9 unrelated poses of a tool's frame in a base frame.
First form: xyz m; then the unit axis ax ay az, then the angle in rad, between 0 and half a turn.
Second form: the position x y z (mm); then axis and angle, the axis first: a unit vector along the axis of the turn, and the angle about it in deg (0 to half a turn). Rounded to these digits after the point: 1 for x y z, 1 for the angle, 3 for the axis.
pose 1, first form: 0.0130 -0.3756 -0.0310 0.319 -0.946 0.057 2.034
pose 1, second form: 13.0 -375.6 -31.0 0.319 -0.946 0.057 116.5
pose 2, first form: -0.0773 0.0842 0.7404 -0.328 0.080 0.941 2.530
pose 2, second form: -77.3 84.2 740.4 -0.328 0.080 0.941 145.0
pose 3, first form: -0.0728 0.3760 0.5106 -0.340 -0.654 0.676 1.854
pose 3, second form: -72.8 376.0 510.6 -0.340 -0.654 0.676 106.2
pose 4, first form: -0.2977 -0.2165 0.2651 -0.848 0.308 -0.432 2.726
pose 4, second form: -297.7 -216.5 265.1 -0.848 0.308 -0.432 156.2
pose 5, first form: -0.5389 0.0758 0.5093 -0.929 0.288 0.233 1.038
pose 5, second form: -538.9 75.8 509.3 -0.929 0.288 0.233 59.5
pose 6, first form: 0.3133 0.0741 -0.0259 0.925 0.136 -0.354 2.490
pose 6, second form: 313.3 74.1 -25.9 0.925 0.136 -0.354 142.7
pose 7, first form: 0.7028 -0.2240 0.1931 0.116 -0.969 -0.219 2.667
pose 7, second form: 702.8 -224.0 193.1 0.116 -0.969 -0.219 152.8
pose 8, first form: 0.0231 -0.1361 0.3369 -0.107 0.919 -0.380 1.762
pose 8, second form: 23.1 -136.1 336.9 -0.107 0.919 -0.380 101.0
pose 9, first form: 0.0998 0.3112 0.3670 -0.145 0.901 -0.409 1.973
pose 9, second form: 99.8 311.2 367.0 -0.145 0.901 -0.409 113.0
